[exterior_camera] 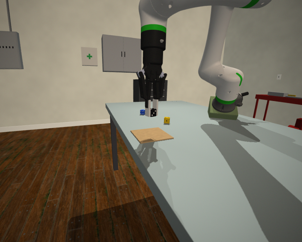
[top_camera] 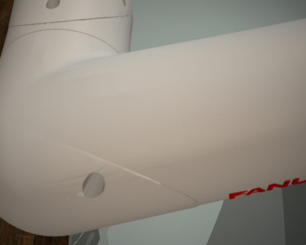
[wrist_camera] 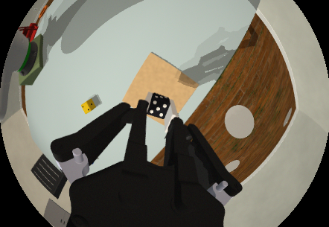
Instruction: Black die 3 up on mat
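Right now the tan mat is 110 mm below my hand. Round my hand: black die (20 mm below); then yellow die (110 mm behind, 180 mm to the right, 100 mm below); then blue die (10 mm ahead, 390 mm to the right, 100 mm below).
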